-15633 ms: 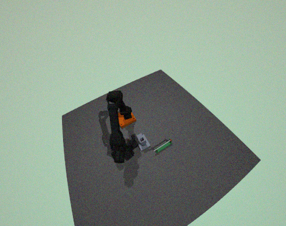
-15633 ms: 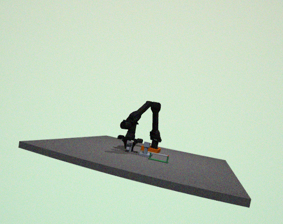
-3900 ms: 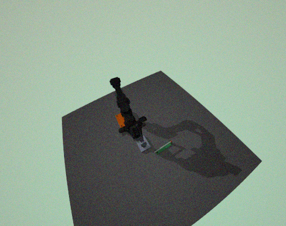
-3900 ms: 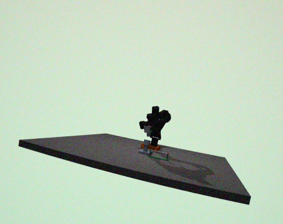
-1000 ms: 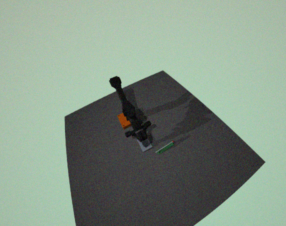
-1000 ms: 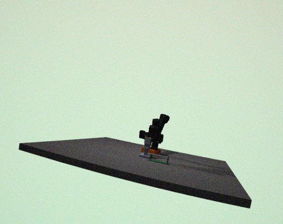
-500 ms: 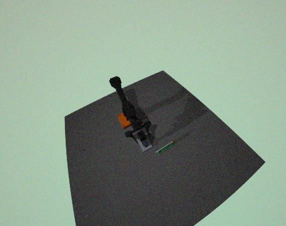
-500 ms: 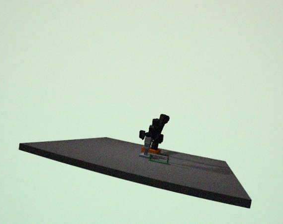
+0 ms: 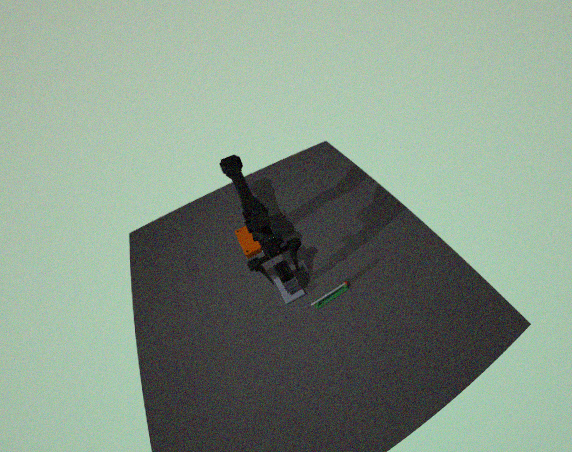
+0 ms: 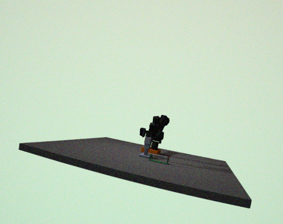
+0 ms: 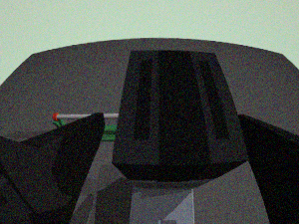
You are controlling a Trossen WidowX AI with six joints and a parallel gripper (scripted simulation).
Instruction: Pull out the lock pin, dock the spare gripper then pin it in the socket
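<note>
Right now my gripper tip is 10 mm past the spare gripper and 20 mm above it. Round my gripper tip: green rest (60 mm ahead, 140 mm to the left, 120 mm below); grey mount (10 mm behind, 90 mm below).
</note>
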